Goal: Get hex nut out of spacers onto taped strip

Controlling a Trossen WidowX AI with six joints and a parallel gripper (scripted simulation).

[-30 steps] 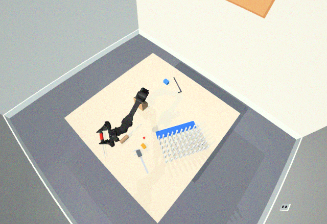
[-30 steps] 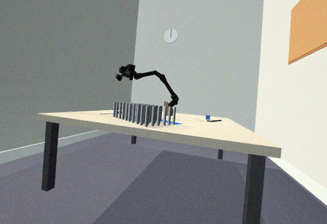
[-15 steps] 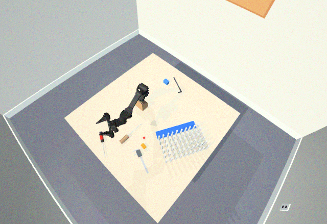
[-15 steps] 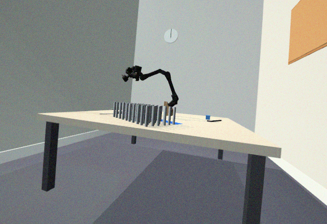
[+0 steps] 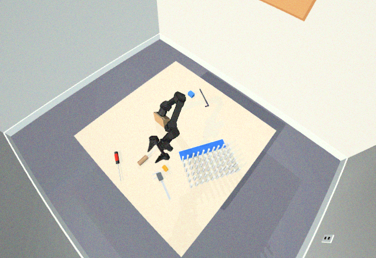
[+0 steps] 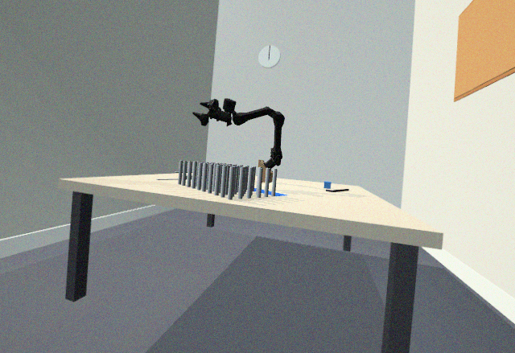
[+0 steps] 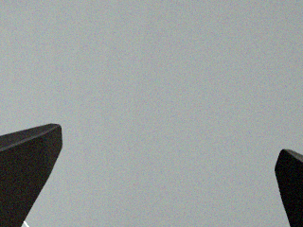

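The wooden-handled pick lies 17 cm behind my gripper tip, 10 cm to the left of it and 40 cm below it. The rest, counted from my gripper tip: orange piece (1 cm ahead, 7 cm to the left, 40 cm below); then red piece (5 cm behind, 13 cm to the left, 41 cm below); then blue taped strip (11 cm ahead, 41 cm to the left, 42 cm below).
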